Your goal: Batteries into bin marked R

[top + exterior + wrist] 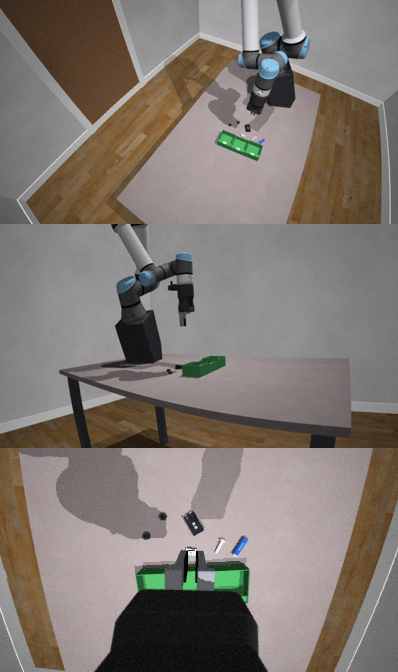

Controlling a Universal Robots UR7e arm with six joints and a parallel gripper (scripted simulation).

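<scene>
My gripper is now 200 mm above the green bin row and 110 mm short of it. Round my hand: black 9 V battery (210 mm below, 40 mm behind); then small white clip (210 mm below, 30 mm ahead, 10 mm to the right); then white bolt (210 mm below, 60 mm to the left, 10 mm ahead).
</scene>
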